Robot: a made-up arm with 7 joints. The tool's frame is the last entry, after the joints. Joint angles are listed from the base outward. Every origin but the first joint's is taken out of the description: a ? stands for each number. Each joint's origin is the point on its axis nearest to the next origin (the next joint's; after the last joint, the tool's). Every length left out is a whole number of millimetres.
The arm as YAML. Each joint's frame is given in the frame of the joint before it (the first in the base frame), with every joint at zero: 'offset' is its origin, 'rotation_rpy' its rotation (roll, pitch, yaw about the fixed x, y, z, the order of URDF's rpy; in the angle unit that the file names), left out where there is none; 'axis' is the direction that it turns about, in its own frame. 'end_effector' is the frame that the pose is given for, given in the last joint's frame.
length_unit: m
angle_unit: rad
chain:
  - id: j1
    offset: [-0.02, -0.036, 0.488]
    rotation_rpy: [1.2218, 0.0, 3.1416]
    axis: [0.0, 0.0, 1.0]
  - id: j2
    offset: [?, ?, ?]
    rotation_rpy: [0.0, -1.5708, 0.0]
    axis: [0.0, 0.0, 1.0]
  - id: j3
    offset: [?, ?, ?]
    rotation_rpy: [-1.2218, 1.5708, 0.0]
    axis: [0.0, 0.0, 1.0]
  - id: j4
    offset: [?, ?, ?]
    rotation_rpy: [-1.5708, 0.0, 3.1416]
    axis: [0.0, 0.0, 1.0]
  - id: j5
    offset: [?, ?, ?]
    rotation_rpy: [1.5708, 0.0, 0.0]
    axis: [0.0, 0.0, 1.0]
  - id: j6
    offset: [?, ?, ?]
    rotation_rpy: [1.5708, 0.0, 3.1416]
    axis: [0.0, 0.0, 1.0]
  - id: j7
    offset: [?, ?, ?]
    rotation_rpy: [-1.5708, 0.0, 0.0]
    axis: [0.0, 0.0, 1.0]
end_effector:
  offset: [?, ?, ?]
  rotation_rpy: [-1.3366, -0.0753, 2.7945]
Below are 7 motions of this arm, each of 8 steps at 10 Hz.
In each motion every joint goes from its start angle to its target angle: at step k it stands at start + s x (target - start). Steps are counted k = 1, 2, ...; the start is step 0. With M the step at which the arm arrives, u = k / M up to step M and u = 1 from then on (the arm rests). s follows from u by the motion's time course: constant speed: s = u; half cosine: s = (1 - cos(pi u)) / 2; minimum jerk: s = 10 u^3 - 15 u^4 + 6 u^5.
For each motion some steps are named. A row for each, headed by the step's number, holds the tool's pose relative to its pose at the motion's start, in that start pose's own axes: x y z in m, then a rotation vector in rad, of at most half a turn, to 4 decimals.
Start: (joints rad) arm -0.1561 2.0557 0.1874 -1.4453 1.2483 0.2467 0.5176
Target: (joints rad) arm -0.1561 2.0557 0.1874 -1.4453 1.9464 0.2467 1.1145
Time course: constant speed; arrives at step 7
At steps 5, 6, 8:
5: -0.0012 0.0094 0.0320 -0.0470 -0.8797 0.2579
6: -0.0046 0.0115 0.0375 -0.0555 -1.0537 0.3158
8: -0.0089 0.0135 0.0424 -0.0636 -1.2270 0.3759

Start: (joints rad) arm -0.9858 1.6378 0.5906 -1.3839 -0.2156 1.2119 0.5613
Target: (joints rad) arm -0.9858 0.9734 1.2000 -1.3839 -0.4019 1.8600 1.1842
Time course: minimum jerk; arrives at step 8
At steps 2, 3, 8:
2: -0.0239 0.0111 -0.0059 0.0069 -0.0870 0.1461
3: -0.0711 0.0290 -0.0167 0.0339 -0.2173 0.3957
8: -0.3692 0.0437 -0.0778 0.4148 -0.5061 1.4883

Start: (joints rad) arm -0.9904 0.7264 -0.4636 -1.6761 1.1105 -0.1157 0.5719
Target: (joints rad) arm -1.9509 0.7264 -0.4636 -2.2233 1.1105 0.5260 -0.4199
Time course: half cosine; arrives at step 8
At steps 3, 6, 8:
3: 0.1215 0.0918 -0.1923 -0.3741 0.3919 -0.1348
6: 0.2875 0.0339 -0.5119 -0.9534 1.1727 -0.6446
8: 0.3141 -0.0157 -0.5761 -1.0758 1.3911 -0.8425

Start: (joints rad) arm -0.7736 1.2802 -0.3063 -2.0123 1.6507 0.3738 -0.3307
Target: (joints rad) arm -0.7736 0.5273 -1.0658 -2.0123 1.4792 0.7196 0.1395
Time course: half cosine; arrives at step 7
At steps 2, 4, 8:
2: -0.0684 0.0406 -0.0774 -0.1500 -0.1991 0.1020
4: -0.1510 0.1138 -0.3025 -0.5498 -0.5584 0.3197
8: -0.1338 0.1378 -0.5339 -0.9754 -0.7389 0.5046

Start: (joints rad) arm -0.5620 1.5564 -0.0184 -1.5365 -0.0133 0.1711 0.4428
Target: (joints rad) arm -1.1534 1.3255 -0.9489 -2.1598 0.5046 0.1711 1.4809
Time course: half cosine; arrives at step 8
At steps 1, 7, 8:
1: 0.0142 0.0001 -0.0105 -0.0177 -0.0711 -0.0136
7: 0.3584 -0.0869 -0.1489 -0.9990 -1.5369 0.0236
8: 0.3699 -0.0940 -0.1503 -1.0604 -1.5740 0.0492

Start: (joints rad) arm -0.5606 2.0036 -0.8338 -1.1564 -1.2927 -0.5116 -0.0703
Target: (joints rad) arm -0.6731 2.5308 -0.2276 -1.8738 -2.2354 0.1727 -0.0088
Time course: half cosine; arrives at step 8
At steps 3, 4, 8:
3: -0.1114 -0.1265 0.0441 -0.2043 0.4149 0.3135
4: -0.1698 -0.2131 0.0883 -0.3311 0.7011 0.5117
8: -0.2619 -0.4365 0.2704 -0.6098 1.5793 0.9639

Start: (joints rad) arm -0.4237 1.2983 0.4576 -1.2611 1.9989 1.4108 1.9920
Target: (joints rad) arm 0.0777 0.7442 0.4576 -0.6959 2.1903 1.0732 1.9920
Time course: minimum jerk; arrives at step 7
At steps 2, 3, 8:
2: 0.1052 0.0346 0.0501 -0.0354 -0.1720 0.0699
3: 0.2516 0.0856 0.1648 -0.1055 -0.4497 0.1493
8: 0.4734 0.1919 0.6762 -0.3893 -1.2818 0.1776

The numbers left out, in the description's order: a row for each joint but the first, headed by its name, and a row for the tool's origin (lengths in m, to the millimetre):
j2: -0.01 -0.019 0.0
j3: -0.168 -0.492 0.0
j4: -0.04 0.03 0.0
j5: -0.05 0.44 0.0
j6: 0.01 0.0 0.0
j7: 0.0 0.03 0.0
tool: -0.02 0.02 0.0

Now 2 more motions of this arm.
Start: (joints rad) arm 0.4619 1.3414 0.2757 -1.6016 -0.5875 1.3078 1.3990
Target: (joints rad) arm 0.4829 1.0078 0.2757 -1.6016 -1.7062 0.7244 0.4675
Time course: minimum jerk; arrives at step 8
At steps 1, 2, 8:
1: -0.0034 -0.0022 -0.0009 -0.0023 0.0153 -0.0186
2: -0.0222 -0.0143 -0.0057 -0.0122 0.1013 -0.1202
8: -0.2113 -0.1245 -0.0296 0.1598 1.1699 -1.1424

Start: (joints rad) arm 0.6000 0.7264 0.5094 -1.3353 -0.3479 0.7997 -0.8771
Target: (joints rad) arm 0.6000 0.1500 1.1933 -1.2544 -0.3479 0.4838 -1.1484
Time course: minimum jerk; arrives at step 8
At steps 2, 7, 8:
2: 0.0008 -0.0035 -0.0231 -0.0247 -0.0500 0.0018
7: 0.0561 -0.1315 -0.2962 -0.3319 -0.3738 0.0959
8: 0.0581 -0.1360 -0.3016 -0.3392 -0.3776 0.0985

